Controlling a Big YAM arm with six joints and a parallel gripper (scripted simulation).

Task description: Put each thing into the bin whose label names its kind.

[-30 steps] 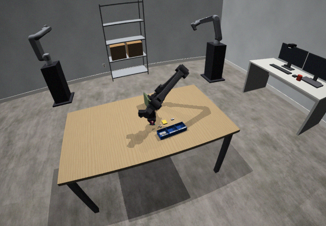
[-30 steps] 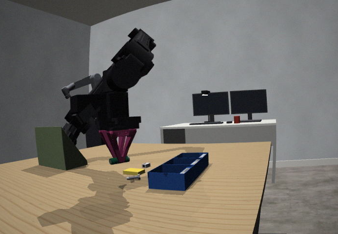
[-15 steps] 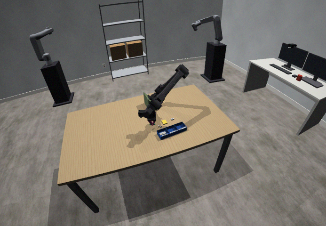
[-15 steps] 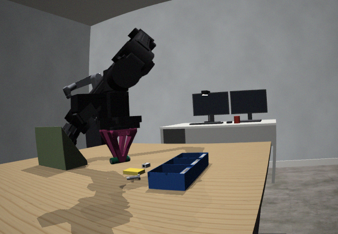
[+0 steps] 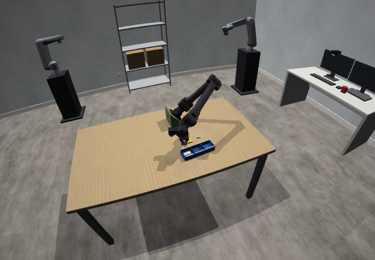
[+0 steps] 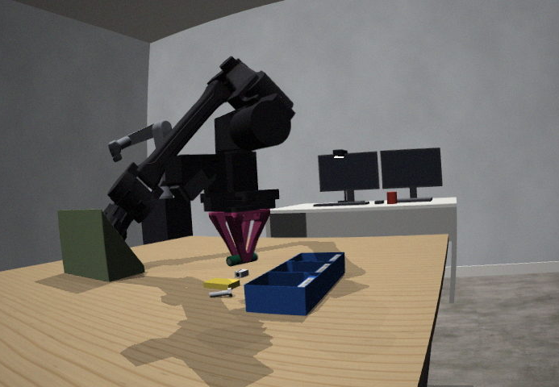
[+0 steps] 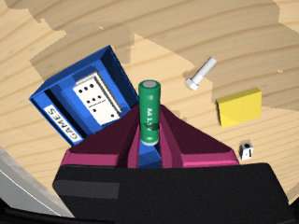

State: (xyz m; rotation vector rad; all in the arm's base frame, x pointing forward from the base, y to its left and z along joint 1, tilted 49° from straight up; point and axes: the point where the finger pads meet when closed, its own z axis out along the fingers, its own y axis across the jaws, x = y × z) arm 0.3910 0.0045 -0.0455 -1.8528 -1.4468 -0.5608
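Right now the blue three-part bin is 90 mm to the left of my hand, 50 mm below it and 50 mm ahead of it. Round my hand: bolt: 60 mm below, 50 mm behind, 10 mm to the left; yellow block: 90 mm behind, 70 mm to the left, 60 mm below; green battery: right at my hand.
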